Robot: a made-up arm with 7 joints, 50 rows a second.
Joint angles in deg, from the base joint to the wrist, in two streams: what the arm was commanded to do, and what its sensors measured. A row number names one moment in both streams.
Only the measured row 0 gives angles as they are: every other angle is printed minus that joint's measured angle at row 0.
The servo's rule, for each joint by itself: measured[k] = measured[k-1] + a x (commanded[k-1-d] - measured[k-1]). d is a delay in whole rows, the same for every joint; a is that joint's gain. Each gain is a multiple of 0.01, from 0.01 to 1. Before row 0 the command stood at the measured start. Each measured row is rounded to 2 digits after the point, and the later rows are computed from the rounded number. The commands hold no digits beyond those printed.
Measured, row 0:
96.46 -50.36 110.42 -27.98 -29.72 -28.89 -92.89
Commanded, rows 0 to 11:
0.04 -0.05 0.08 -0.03 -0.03 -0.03 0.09
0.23 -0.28 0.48 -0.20 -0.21 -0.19 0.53
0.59 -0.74 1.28 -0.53 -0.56 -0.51 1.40
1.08 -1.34 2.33 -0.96 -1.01 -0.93 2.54
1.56 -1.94 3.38 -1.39 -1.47 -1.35 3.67
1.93 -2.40 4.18 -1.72 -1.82 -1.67 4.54
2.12 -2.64 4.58 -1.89 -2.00 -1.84 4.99
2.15 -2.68 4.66 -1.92 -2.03 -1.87 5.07
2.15 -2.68 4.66 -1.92 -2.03 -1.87 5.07
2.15 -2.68 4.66 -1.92 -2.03 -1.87 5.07
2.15 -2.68 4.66 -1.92 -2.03 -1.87 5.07
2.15 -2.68 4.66 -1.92 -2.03 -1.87 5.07
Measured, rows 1 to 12:
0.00 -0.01 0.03 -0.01 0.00 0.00 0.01
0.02 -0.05 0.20 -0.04 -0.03 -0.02 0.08
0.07 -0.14 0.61 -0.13 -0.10 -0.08 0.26
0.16 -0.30 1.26 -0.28 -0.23 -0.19 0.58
0.29 -0.51 2.07 -0.48 -0.40 -0.34 1.01
0.44 -0.76 2.87 -0.70 -0.60 -0.51 1.50
0.59 -1.00 3.52 -0.91 -0.80 -0.68 1.99
0.73 -1.22 3.95 -1.09 -0.97 -0.83 2.42
0.86 -1.41 4.22 -1.24 -1.12 -0.97 2.79
0.98 -1.58 4.39 -1.36 -1.25 -1.09 3.11
1.09 -1.72 4.49 -1.46 -1.36 -1.19 3.38
1.19 -1.84 4.55 -1.54 -1.45 -1.28 3.62
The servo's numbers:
d 0
a 0.09 0.13 0.38 0.18 0.14 0.13 0.14

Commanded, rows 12 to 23:
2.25 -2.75 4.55 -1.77 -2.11 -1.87 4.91
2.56 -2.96 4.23 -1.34 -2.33 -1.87 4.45
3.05 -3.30 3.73 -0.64 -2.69 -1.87 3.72
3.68 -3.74 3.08 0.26 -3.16 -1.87 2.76
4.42 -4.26 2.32 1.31 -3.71 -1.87 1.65
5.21 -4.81 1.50 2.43 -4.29 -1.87 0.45
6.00 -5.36 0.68 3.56 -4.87 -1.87 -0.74
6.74 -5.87 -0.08 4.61 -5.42 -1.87 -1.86
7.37 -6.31 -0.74 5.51 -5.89 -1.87 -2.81
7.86 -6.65 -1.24 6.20 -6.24 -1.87 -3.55
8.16 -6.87 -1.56 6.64 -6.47 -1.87 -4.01
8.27 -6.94 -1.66 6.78 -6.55 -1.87 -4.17
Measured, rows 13 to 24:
1.29 -1.96 4.55 -1.58 -1.54 -1.36 3.80
1.40 -2.09 4.43 -1.54 -1.65 -1.43 3.89
1.55 -2.25 4.16 -1.38 -1.80 -1.49 3.87
1.74 -2.44 3.75 -1.08 -1.99 -1.54 3.71
1.98 -2.68 3.21 -0.65 -2.23 -1.58 3.42
2.27 -2.96 2.56 -0.10 -2.52 -1.62 3.00
2.61 -3.27 1.85 0.56 -2.85 -1.65 2.48
2.98 -3.61 1.12 1.29 -3.21 -1.68 1.87
3.38 -3.96 0.41 2.05 -3.59 -1.70 1.21
3.78 -4.31 -0.22 2.80 -3.96 -1.72 0.54
4.17 -4.64 -0.73 3.49 -4.31 -1.74 -0.10
4.54 -4.94 -1.08 4.08 -4.62 -1.76 -0.67

